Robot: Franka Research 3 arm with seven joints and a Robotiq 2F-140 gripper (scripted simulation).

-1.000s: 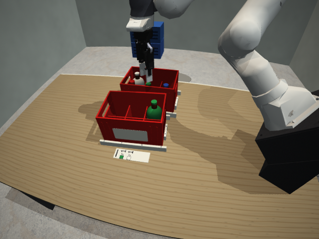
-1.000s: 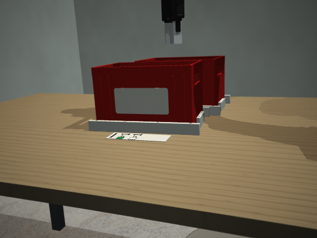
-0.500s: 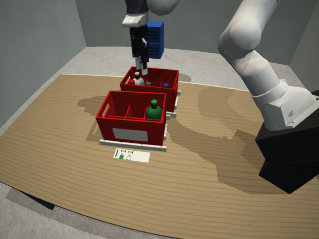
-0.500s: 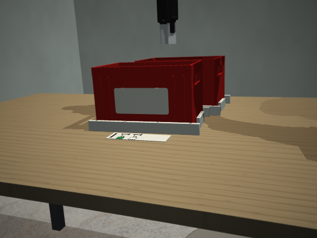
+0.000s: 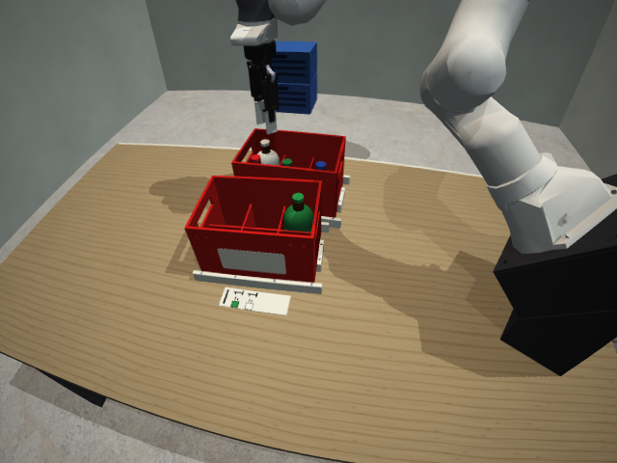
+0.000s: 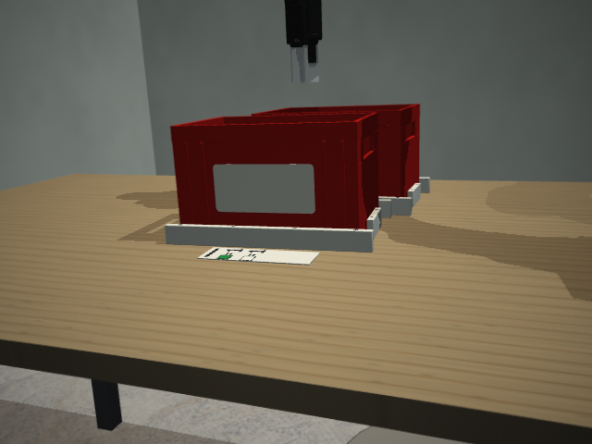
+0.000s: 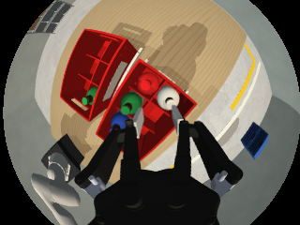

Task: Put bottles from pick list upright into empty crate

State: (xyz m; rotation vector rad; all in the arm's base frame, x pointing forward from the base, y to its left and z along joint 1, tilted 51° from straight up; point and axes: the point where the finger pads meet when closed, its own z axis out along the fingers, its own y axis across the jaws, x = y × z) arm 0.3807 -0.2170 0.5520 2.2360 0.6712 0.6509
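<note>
Now: the white-label bottle 17 cm below my hand, 4 cm to the right of it and 1 cm ahead of it. Also, from my hand: blue-capped bottle: 17 cm below, 13 cm behind, 11 cm to the left; then pick list: 38 cm to the left, 25 cm below, 8 cm ahead; then red-capped bottle: 17 cm below, 4 cm to the left, 4 cm ahead.
</note>
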